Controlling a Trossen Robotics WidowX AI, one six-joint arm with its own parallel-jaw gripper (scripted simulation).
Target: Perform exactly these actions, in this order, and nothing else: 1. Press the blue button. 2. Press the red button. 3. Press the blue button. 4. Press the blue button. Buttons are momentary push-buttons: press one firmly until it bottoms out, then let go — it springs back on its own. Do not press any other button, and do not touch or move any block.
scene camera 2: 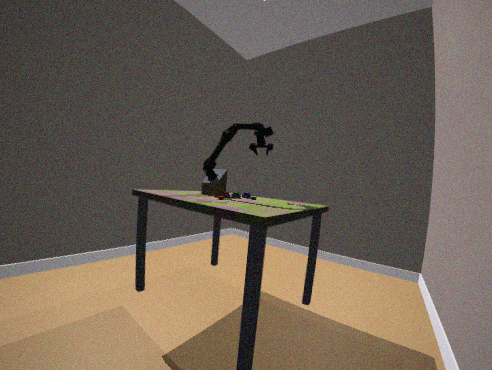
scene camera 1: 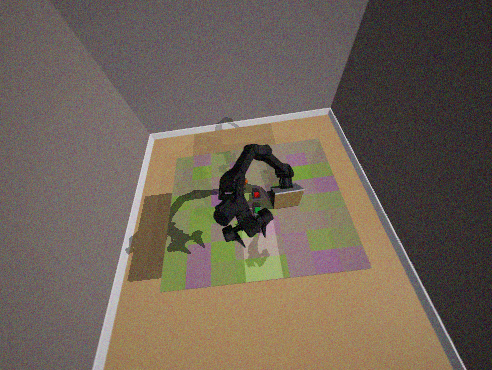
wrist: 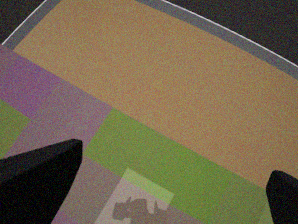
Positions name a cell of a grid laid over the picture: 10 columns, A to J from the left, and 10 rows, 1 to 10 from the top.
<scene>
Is the gripper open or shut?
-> Open.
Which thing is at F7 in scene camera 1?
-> The gripper.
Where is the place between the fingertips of the gripper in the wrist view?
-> F8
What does the gripper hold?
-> Nothing.
</scene>
